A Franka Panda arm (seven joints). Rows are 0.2 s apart.
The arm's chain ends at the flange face. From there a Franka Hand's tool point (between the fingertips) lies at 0.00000 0.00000 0.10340 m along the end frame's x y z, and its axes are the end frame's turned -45 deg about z.
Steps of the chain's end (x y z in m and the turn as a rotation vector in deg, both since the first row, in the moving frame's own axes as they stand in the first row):
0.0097, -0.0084, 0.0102, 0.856, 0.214, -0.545
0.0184, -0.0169, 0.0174, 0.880, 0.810, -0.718
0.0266, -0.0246, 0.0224, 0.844, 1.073, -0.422
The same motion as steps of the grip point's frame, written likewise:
0.0142, 0.0001, 0.0102, 0.454, 0.757, -0.545
0.0271, 0.0010, 0.0174, 0.049, 1.195, -0.718
0.0387, 0.0017, 0.0224, -0.162, 1.356, -0.422

